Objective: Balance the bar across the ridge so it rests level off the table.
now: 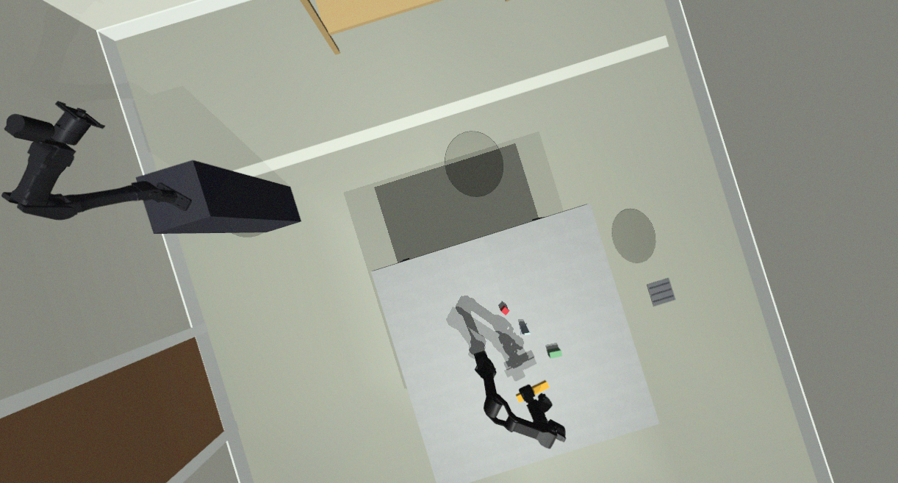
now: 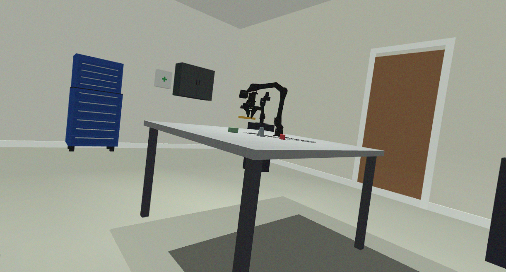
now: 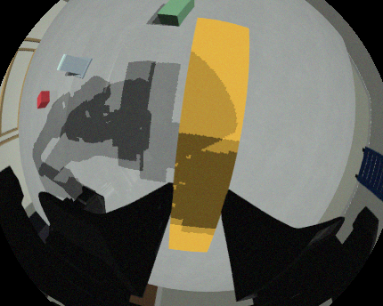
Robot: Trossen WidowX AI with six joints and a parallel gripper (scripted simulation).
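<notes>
Right now my gripper tip is 30 mm short of the yellow bar. From my gripper tip the other things lie so: green block 220 mm ahead, 100 mm to the left, 100 mm below; red block 410 mm to the left, 100 mm below, 30 mm ahead.
</notes>
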